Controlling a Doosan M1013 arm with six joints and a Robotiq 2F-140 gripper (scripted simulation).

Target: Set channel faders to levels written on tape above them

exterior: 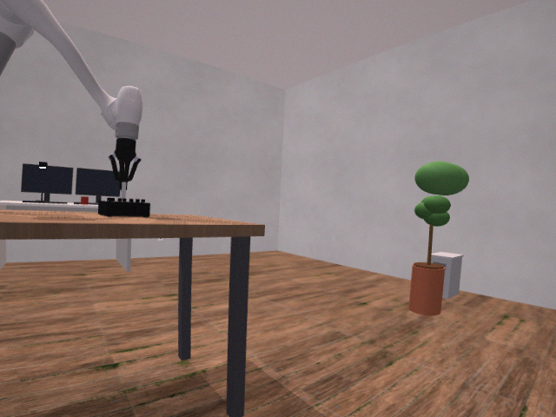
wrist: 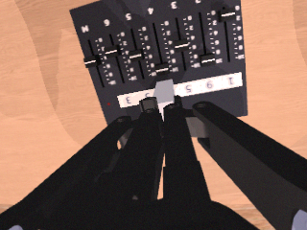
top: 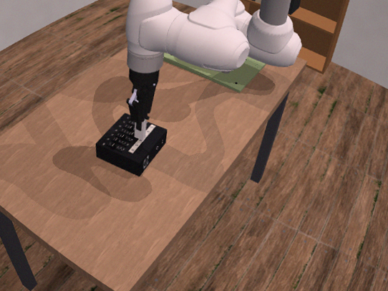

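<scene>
Now: hand 30 mm above the channel 4 fader and 20 mm to the left of it. Also, from my hand: channel 6 fader: 50 mm to the right, 40 mm ahead, 30 mm below; channel 2 fader: 40 mm behind, 30 mm below, 20 mm to the right; master fader: 70 mm ahead, 50 mm to the right, 30 mm below.
</scene>
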